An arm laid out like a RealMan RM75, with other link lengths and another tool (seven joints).
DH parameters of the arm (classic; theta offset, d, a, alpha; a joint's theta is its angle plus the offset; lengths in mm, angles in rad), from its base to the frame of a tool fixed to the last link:
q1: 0 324.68 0 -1.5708
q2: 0 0 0 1.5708
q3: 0 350.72 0 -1.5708
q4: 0 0 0 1.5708
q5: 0 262.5 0 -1.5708
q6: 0 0 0 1.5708
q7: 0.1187 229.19 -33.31 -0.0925
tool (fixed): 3.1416 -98.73 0 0
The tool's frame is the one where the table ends.
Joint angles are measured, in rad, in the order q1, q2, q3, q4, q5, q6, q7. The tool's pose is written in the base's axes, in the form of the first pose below.
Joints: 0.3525 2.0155 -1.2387 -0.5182 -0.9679 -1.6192 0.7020
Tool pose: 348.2, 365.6, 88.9; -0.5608, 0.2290, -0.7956; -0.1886, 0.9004, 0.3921; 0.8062, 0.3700, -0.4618
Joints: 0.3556 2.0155 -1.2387 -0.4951 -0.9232 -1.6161 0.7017
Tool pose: 351.9, 366.8, 91.3; -0.5381, 0.2685, -0.7990; -0.1872, 0.8862, 0.4239; 0.8219, 0.3776, -0.4266
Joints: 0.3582 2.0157 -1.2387 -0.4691 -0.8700 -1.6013 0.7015
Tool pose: 357.6, 369.0, 93.8; -0.5168, 0.3223, -0.7931; -0.1831, 0.8634, 0.4701; 0.8363, 0.3882, -0.3872
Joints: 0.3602 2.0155 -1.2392 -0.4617 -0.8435 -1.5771 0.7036
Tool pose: 360.5, 372.6, 95.3; -0.5140, 0.3550, -0.7809; -0.1779, 0.8465, 0.5019; 0.8392, 0.3969, -0.3719
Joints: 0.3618 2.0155 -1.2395 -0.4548 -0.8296 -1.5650 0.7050
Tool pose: 362.4, 374.3, 95.6; -0.5118, 0.3737, -0.7736; -0.1728, 0.8373, 0.5188; 0.8416, 0.3992, -0.3639
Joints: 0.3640 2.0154 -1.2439 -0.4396 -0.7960 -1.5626 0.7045
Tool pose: 365.1, 374.8, 96.9; -0.4958, 0.3993, -0.7712; -0.1729, 0.8249, 0.5382; 0.8511, 0.4002, -0.3400
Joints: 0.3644 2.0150 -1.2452 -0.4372 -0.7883 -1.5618 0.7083
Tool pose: 365.7, 375.2, 97.4; -0.4908, 0.4062, -0.7708; -0.1707, 0.8227, 0.5422; 0.8544, 0.3977, -0.3345
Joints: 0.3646 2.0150 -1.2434 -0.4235 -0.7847 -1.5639 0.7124
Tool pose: 368.7, 374.0, 96.4; -0.4856, 0.4198, -0.7668; -0.1595, 0.8199, 0.5499; 0.8595, 0.3893, -0.3311
